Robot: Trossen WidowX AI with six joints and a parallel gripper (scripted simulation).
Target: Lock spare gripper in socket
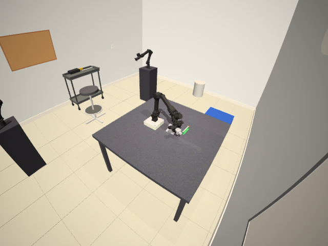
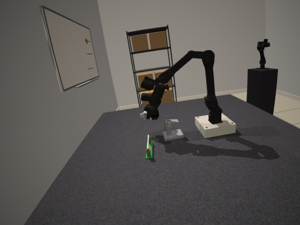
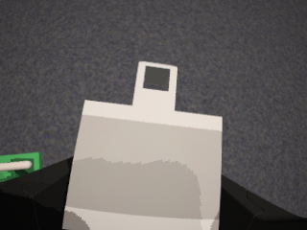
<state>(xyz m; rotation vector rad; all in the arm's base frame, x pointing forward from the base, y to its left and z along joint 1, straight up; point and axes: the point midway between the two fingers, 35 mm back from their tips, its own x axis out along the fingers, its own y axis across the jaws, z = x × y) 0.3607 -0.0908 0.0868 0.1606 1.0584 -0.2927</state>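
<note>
Now: gripper tip 110 mm past the grey mount, 80 mm to the right of it and 60 mm above it. Also, from my gripper tip: spare gripper (10 mm above); green cradle (190 mm to the left, 90 mm below, 20 mm ahead).
</note>
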